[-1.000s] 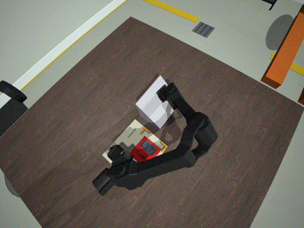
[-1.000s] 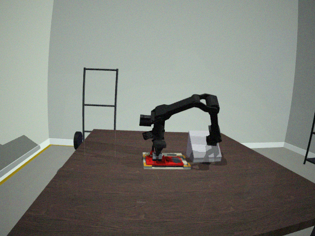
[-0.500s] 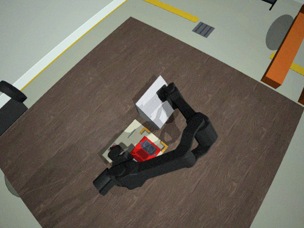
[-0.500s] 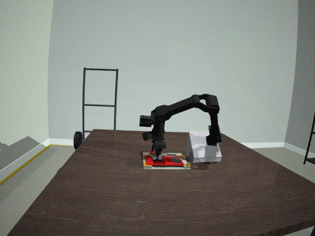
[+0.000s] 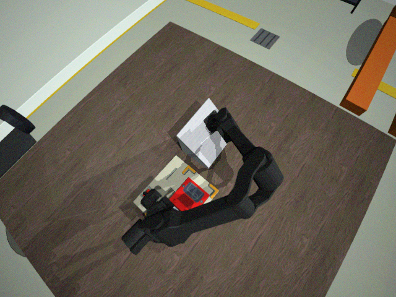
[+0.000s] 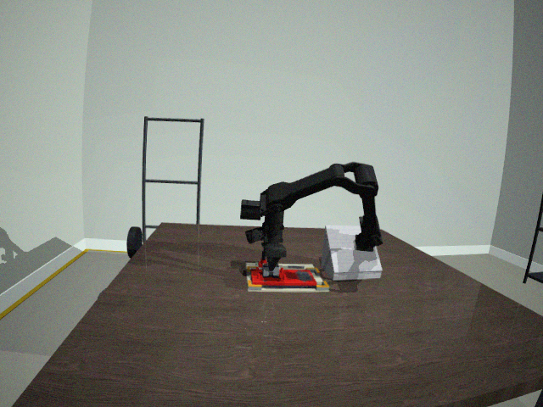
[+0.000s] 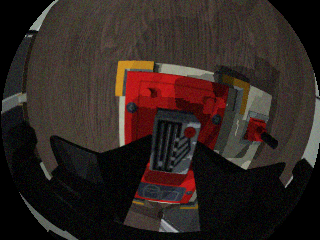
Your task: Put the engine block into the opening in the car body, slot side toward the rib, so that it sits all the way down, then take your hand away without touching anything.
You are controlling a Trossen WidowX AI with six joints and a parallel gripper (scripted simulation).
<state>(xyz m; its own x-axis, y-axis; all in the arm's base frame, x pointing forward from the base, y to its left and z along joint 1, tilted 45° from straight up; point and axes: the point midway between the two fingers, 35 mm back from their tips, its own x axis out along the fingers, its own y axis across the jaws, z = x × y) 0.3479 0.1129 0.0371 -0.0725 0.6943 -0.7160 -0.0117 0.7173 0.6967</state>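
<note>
Right now the black post is 130 mm to the right of my gripper tip, 10 mm below it and 10 mm ahead of it. The rest, counted from my gripper tip: grey engine block (10 mm below).
</note>
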